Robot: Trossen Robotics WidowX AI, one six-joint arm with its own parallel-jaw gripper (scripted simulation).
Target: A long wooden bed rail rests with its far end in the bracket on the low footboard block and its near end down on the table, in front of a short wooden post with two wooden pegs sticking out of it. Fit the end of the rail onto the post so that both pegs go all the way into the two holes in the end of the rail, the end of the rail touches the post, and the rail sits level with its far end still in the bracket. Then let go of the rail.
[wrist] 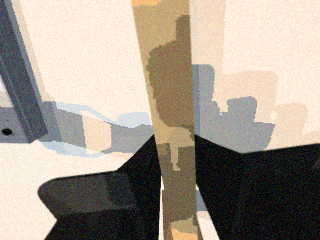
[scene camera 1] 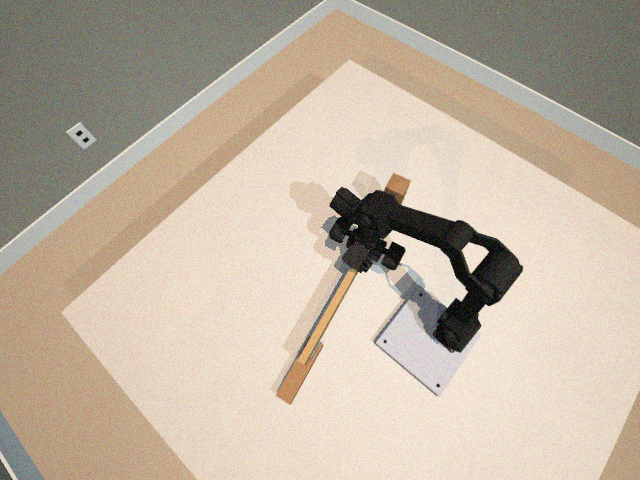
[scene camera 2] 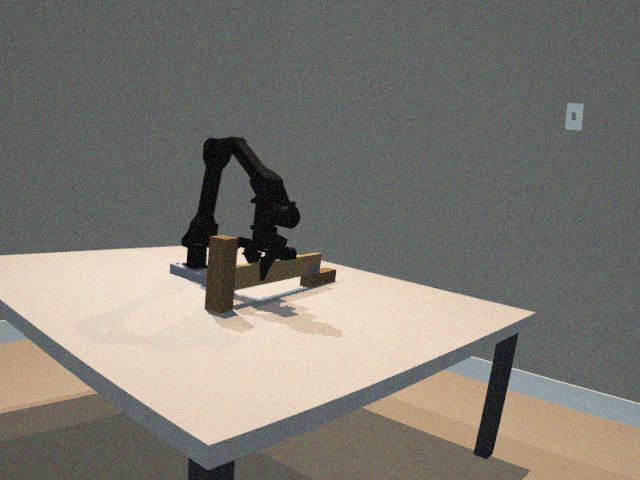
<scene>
My gripper shows in the wrist view (169,135), in scene camera 1 (363,254) and in scene camera 2 (258,280). A wooden rail shows in the wrist view (164,41), in scene camera 1 and in scene camera 2. One and the same spot on the wooden rail: (scene camera 1: 304,357) is (scene camera 2: 317,253).
</scene>
